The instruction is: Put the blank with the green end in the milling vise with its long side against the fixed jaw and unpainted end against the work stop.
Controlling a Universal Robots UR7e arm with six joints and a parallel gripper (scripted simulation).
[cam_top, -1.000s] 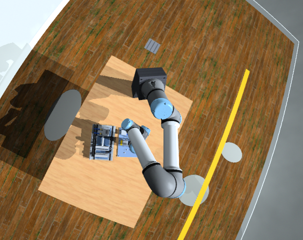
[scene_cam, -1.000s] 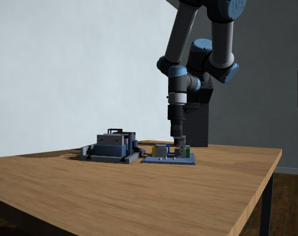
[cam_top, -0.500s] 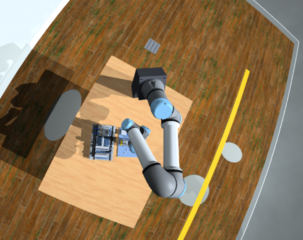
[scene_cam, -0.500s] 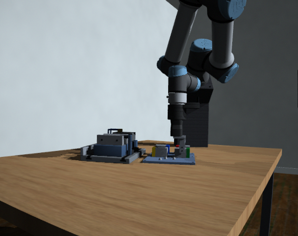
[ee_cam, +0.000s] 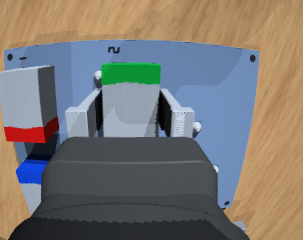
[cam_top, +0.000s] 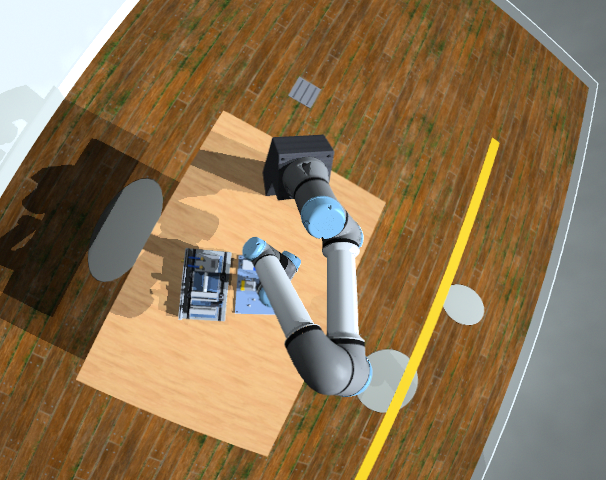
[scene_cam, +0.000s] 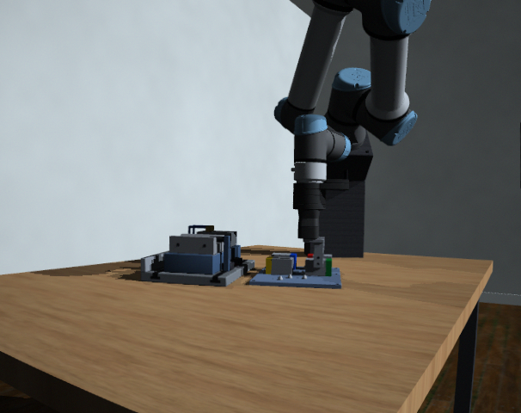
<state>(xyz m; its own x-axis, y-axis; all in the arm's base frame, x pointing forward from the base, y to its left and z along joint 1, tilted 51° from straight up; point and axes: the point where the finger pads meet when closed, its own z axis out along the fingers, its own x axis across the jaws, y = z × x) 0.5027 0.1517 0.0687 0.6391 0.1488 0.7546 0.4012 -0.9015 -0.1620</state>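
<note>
Now: hand 2 cm above the green-ended blank. Round my hand: red-ended blank 8 cm behind, 5 cm to the right, 2 cm below; blue plate 4 cm to the right, 4 cm below, 2 cm ahead; yellow-ended blank 8 cm to the right, 5 cm ahead, 2 cm below.
</note>
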